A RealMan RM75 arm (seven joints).
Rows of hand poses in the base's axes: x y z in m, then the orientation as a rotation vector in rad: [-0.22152 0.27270 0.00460 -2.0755 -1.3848 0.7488]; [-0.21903 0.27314 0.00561 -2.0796 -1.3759 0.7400]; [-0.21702 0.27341 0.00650 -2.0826 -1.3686 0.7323]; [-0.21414 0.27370 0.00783 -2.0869 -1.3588 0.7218]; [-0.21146 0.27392 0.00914 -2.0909 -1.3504 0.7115]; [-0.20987 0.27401 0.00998 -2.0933 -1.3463 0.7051]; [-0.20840 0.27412 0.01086 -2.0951 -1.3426 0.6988]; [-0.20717 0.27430 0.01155 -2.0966 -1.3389 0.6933]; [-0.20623 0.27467 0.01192 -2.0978 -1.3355 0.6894]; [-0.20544 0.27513 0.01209 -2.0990 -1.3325 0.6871]
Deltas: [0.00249 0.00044 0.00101 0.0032 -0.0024 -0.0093]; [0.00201 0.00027 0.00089 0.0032 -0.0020 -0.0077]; [0.00288 0.00029 0.00133 0.0041 -0.0030 -0.0104]; [0.00268 0.00022 0.00131 0.0040 -0.0034 -0.0093]; [0.00159 0.00009 0.00084 0.0023 -0.0025 -0.0050]; [0.00147 0.00011 0.00088 0.0027 -0.0023 -0.0046]; [0.00123 0.00018 0.00069 0.0024 -0.0018 -0.0043]; [0.00094 0.00037 0.00037 0.0017 -0.0010 -0.0036]; [0.00079 0.00046 0.00017 0.0008 -0.0005 -0.0029]
